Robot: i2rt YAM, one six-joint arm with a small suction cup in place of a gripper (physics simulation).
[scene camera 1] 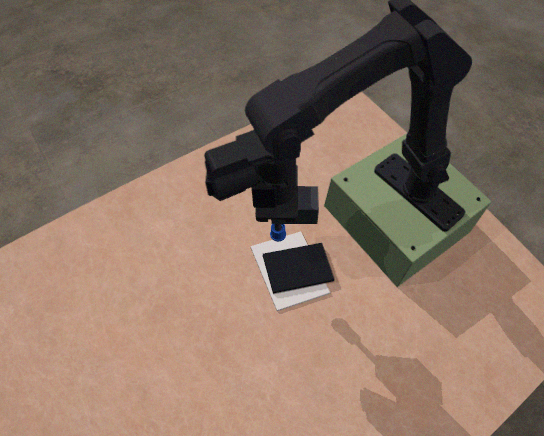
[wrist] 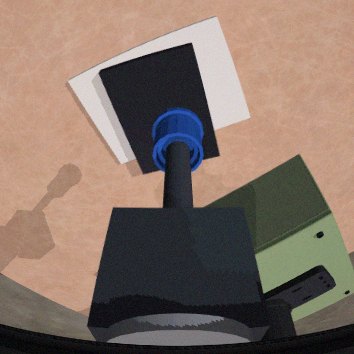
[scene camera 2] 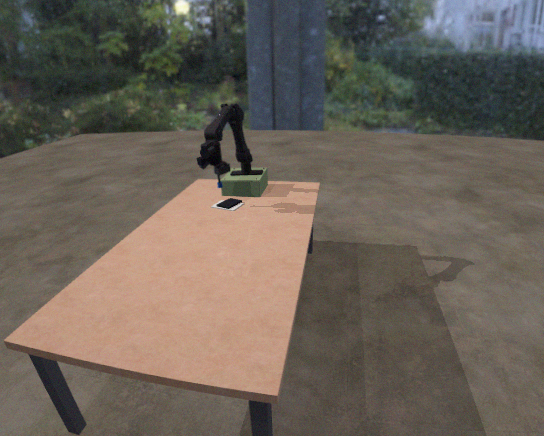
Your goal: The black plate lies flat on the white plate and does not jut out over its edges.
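Pixels of known places: hand, its tool point: (scene camera 1: 278,234) (wrist: 177,130) (scene camera 2: 220,186); arm's base, origin of its link: (scene camera 1: 418,192) (scene camera 2: 246,173).
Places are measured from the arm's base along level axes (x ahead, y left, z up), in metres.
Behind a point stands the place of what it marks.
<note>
The black plate (scene camera 1: 298,268) {z -0.095, x 0.269, y -0.056 m} (scene camera 2: 230,203) {z -0.095, x 0.281, y -0.050 m} (wrist: 150,100) {z -0.094, x 0.287, y -0.062 m} lies on the white plate (scene camera 1: 280,301) {z -0.104, x 0.340, y -0.027 m} (scene camera 2: 217,205) (wrist: 227,85) {z -0.104, x 0.247, y -0.124 m}, turned a little against it. In scene camera 1 it juts out over the white plate's right edge, on the side towards the green block; in the wrist view it juts out over the lower edge. White surface shows along the other sides. My gripper, a blue suction cup (scene camera 1: 278,233) (scene camera 2: 219,185) (wrist: 177,140) {z 0.010, x 0.298, y -0.097 m}, is open and holds nothing. It hangs above the plates, apart from the black plate, and in the wrist view it hides part of that plate.
The green base block (scene camera 1: 370,210) {z -0.007, x 0.111, y -0.034 m} (scene camera 2: 245,187) {z -0.050, x 0.126, y 0.012 m} (wrist: 310,260) {z -0.006, x 0.053, y -0.092 m} carries the arm and stands close to the right of the plates in scene camera 1. The wooden table (scene camera 1: 150,325) {z -0.110, x 0.565, y -0.141 m} (scene camera 2: 200,280) {z -0.110, x 1.031, y -0.001 m} (wrist: 300,60) {z -0.110, x 0.219, y -0.200 m} bears it all. The arm's shadow falls on the table.
</note>
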